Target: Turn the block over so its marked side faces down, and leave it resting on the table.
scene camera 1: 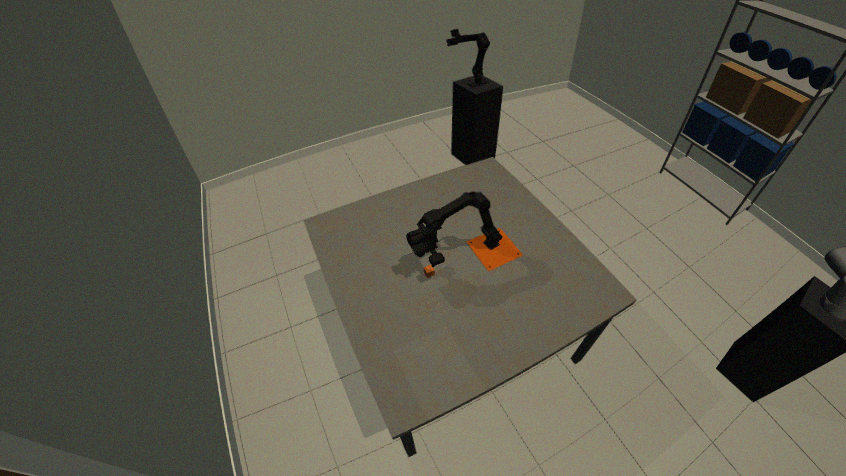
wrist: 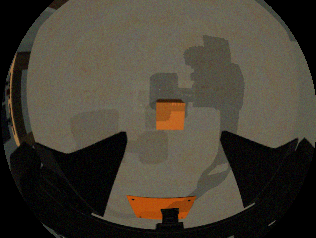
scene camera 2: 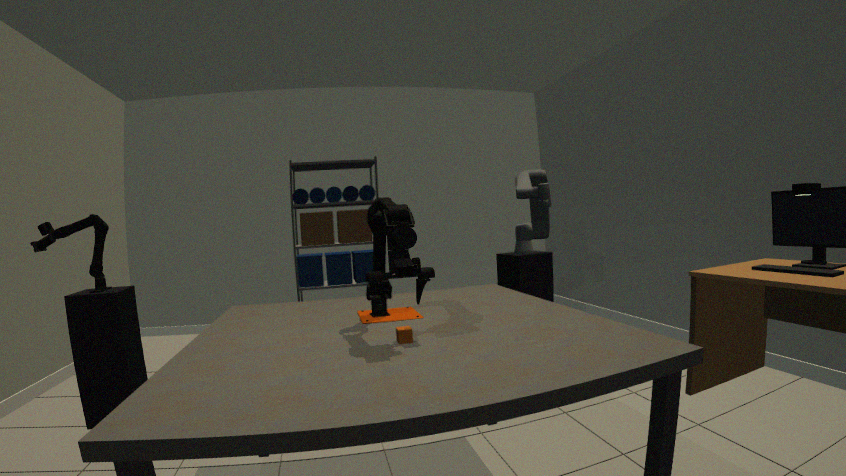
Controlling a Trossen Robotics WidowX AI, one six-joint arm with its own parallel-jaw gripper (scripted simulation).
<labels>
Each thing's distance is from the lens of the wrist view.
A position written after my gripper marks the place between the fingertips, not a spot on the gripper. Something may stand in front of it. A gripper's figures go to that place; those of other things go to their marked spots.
my gripper [wrist: 176, 137]: 0.10 m
orange block [wrist: 170, 112]: 0.16 m
</labels>
